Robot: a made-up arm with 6 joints.
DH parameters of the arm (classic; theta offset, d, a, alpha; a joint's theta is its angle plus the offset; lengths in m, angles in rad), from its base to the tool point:
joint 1: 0 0.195 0 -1.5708
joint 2: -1.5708 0 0.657 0
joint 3: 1.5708 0.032 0 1.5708
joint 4: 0 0.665 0 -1.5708
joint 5: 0 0 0 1.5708
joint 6: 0 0.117 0 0
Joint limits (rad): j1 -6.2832..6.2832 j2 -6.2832..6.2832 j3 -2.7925..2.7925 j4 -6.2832..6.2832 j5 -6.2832..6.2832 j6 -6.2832..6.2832
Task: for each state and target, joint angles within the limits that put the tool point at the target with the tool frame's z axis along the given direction. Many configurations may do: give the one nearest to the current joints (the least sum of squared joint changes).
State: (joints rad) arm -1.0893 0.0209 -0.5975 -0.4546 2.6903 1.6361
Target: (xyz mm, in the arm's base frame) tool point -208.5 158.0 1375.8 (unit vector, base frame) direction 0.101 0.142 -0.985
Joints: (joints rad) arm -0.4480 -0.1803 -0.0350 -0.7577 3.3941 1.6361
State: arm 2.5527 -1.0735 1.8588 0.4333 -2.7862 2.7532
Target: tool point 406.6 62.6 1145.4 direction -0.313 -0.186 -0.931
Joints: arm 3.4007 -0.9194 1.0286 0.2181 -3.6202 2.7532
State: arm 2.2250 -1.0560 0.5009 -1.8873 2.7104 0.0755
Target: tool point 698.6 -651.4 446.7 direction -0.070 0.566 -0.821
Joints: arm 2.3803 -1.8766 1.2679 -1.8599 2.7547 0.0755
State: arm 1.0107 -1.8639 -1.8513 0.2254 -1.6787 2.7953
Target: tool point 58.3 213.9 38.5 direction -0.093 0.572 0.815
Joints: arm 0.9326 -2.3358 -2.6870 -0.5669 -0.8845 2.7953
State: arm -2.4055 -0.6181 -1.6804 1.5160 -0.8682 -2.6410
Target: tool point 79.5 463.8 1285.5 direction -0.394 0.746 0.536
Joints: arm -1.8121 0.2228 -1.1725 1.6934 -0.6009 -2.6410
